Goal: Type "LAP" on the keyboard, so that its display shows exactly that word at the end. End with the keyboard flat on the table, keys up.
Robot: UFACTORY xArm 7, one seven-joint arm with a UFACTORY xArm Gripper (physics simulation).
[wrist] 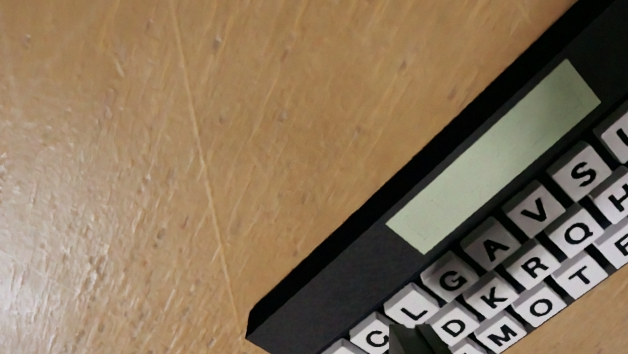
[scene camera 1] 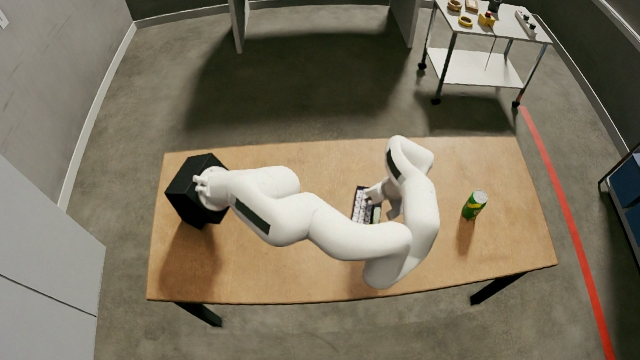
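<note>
The black keyboard (scene camera 1: pixel 355 215) (wrist: pixel 320 300) lies flat on the table, keys up. In the wrist view its pale green display (wrist: pixel 495 157) (scene camera 1: pixel 376 215) shows no letters. The L key (wrist: pixel 411 306) and the A key (wrist: pixel 492 246) show near the lower middle, with the G key (wrist: pixel 450 277) between them. A light keycap (wrist: pixel 345 348) left of C is cut off by the view's bottom edge, its letter unseen. My gripper (wrist: pixel 411 336) (scene camera 1: pixel 369 199) is shut and empty. Its dark tips appear between C and D, just below L; their height over the keys is unclear.
A green can (scene camera 1: pixel 474 205) stands on the wooden table (scene camera 1: pixel 280 280), right of the arm. The black base block (scene camera 1: pixel 192 192) is at the table's left. A trolley (scene camera 1: pixel 475 82) stands beyond the back right. My arm hides part of the keyboard in the scene view.
</note>
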